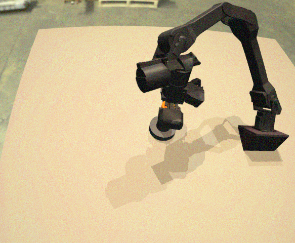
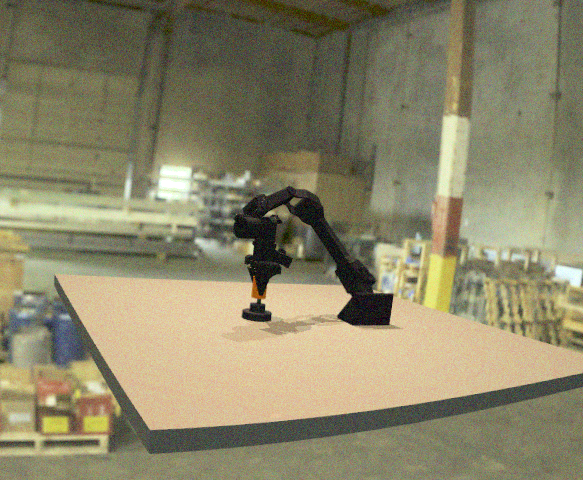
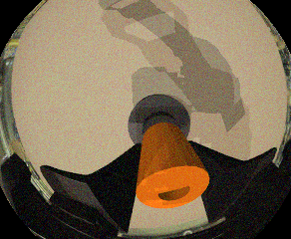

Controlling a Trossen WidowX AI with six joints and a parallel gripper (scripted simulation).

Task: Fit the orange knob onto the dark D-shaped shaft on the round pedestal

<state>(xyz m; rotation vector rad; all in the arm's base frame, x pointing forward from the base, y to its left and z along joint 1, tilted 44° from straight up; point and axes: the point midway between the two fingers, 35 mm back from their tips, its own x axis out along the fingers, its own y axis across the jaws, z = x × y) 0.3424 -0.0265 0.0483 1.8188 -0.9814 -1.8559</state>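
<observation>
My gripper tip is 2 cm below the orange knob. From my gripper tip the other things lie so: pedestal: 4 cm below.
</observation>
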